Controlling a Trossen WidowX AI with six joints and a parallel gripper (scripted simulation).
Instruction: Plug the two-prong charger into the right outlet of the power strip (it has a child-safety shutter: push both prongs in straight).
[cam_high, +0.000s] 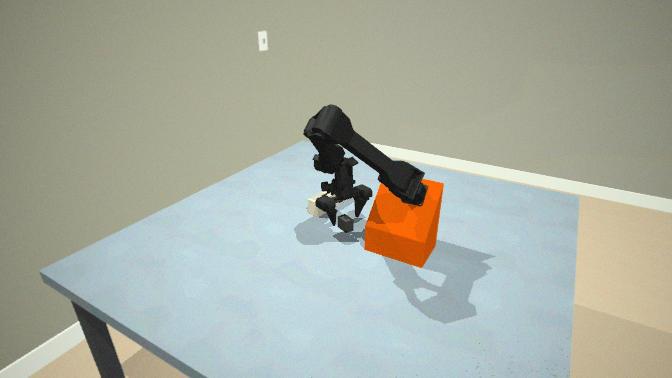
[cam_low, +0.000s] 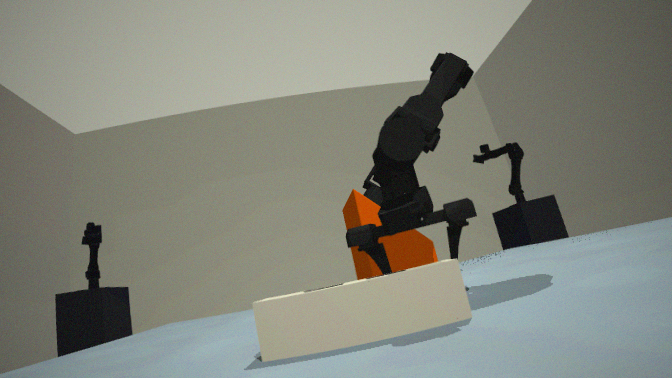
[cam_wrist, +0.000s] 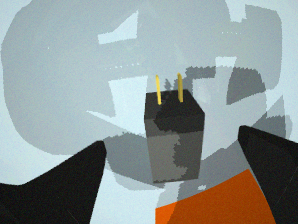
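Now: the two-prong charger 10 mm ahead of my gripper tip, 10 mm to the right of it and 10 mm below it.
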